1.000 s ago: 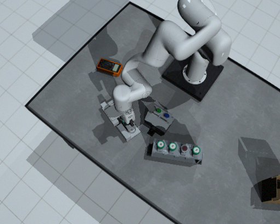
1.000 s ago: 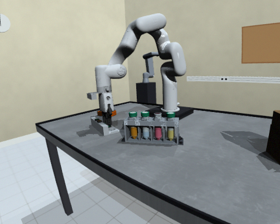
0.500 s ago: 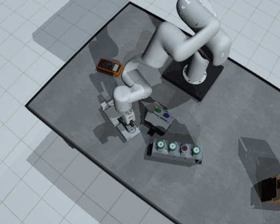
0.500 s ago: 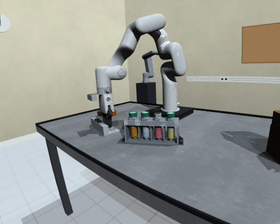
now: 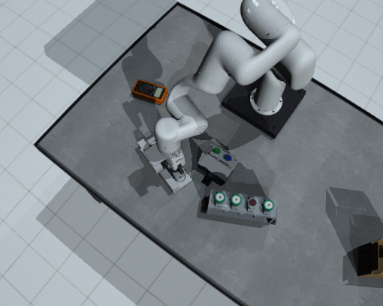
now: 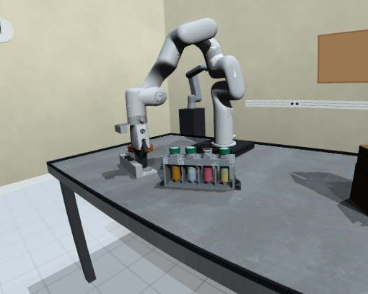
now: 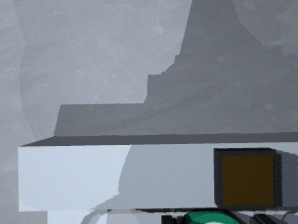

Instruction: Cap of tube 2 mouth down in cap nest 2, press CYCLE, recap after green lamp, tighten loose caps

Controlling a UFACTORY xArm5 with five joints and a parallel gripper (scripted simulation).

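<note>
My hand is 150 mm to the right of the blue key, 120 mm past it and 30 mm below it. From my hand the other things lie so: tube 2's threaded neck (310 mm to the left, 80 mm above, 20 mm behind); key housing (130 mm to the left, 100 mm behind, 20 mm above); green key (120 mm behind, 110 mm to the left, 30 mm above).
</note>
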